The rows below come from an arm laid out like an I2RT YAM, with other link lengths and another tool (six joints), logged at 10 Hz.
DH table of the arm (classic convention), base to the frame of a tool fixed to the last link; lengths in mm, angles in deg. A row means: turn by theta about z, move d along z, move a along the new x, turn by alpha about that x. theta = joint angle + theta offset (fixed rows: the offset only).
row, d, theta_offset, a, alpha
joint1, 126, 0, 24, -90
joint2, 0, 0, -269.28, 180
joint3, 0, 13.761, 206.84, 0
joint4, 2.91, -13.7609, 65.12, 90
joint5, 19.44, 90, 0, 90
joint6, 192.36, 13, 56.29, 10.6
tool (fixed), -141.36, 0, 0, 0
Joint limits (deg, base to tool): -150..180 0..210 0..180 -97..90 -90..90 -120..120
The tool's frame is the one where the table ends.
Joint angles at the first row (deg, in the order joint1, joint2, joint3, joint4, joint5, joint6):
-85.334, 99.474, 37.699, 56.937, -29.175, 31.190
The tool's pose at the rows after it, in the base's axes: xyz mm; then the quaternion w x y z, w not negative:
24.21, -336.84, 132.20, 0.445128, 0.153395, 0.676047, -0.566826
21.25, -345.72, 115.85, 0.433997, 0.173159, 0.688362, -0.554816
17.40, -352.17, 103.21, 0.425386, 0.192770, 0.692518, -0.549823
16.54, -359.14, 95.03, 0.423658, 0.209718, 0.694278, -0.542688
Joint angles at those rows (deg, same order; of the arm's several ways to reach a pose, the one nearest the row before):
-87.447, 105.982, 40.075, 60.712, -30.937, 35.411
-87.889, 110.293, 42.269, 60.035, -29.975, 35.685
-88.504, 113.626, 43.677, 60.558, -28.917, 36.470
-88.770, 116.182, 45.612, 60.294, -28.305, 37.792

